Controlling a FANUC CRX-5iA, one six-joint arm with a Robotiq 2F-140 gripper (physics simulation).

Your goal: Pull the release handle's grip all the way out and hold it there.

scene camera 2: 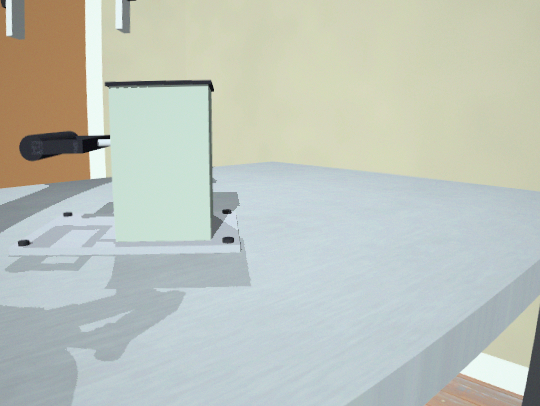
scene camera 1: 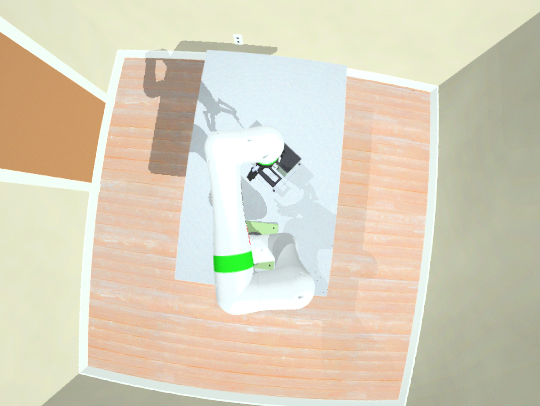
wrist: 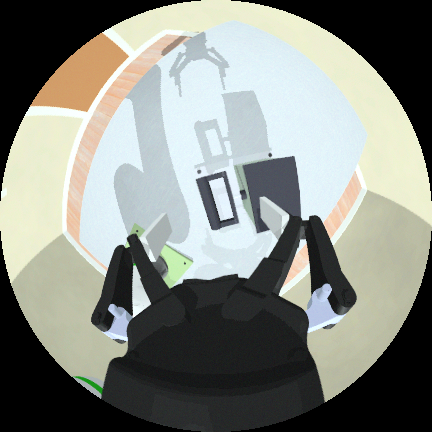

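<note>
The release handle's grip (scene camera 1: 266, 179) (scene camera 2: 50, 145) (wrist: 207, 205) is a black rectangular frame, joined by a short rod to the side of a pale green box (scene camera 1: 290, 157) (scene camera 2: 161, 165) (wrist: 274, 175) with a dark top. A gap shows between grip and box. The box stands upright on a thin base plate (scene camera 2: 175, 248) with black bolts. My gripper (scene camera 2: 69, 19) (wrist: 213, 214) is open and empty. Its pale fingertips hang above the level of the box top in scene camera 2. In the wrist view the grip lies between and beyond them, and one fingertip overlaps the box. The arm hides most of the gripper in scene camera 1.
The white arm (scene camera 1: 227, 200) reaches over the grey table (scene camera 1: 310, 100) (scene camera 2: 375, 250). Green mounting plates (scene camera 1: 270, 228) (wrist: 177, 262) sit by the arm's base. The table's edge shows at the lower right of scene camera 2. Walls surround the wooden floor (scene camera 1: 390, 200).
</note>
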